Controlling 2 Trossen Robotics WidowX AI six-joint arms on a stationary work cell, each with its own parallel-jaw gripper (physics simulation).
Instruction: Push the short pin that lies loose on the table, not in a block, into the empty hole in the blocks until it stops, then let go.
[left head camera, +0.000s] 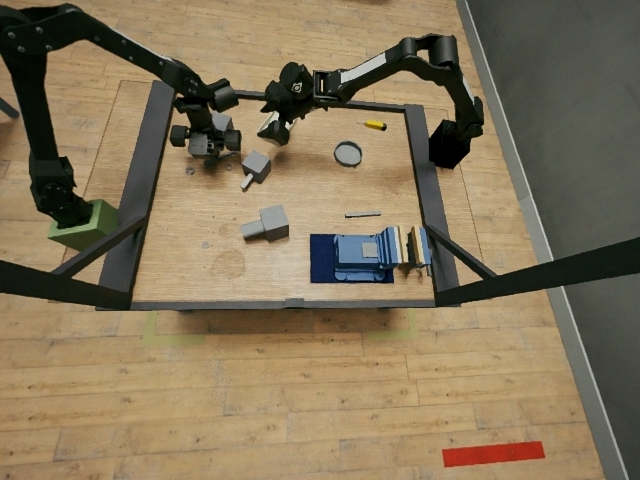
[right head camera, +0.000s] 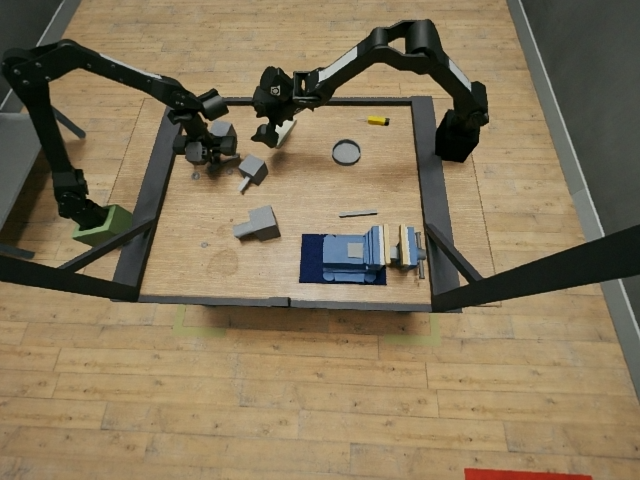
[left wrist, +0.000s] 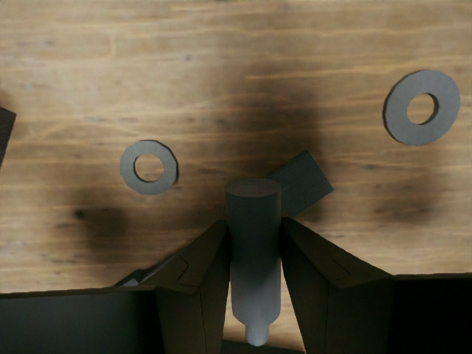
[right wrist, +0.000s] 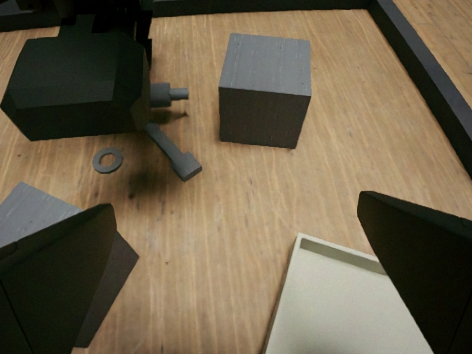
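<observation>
My left gripper is shut on the short grey pin, holding it above the table at the back left, with the pin's narrow end jutting out. A grey block stands behind it. A second block has a thin peg at its front. A third block farther forward has a thicker peg. The empty hole cannot be made out. My right gripper is open and empty, high over the back of the table.
A cream tray lies below the right gripper. Two washers and a wrench-like tool lie under the left gripper. A round dish, yellow screwdriver, grey bar and blue vise are at the right.
</observation>
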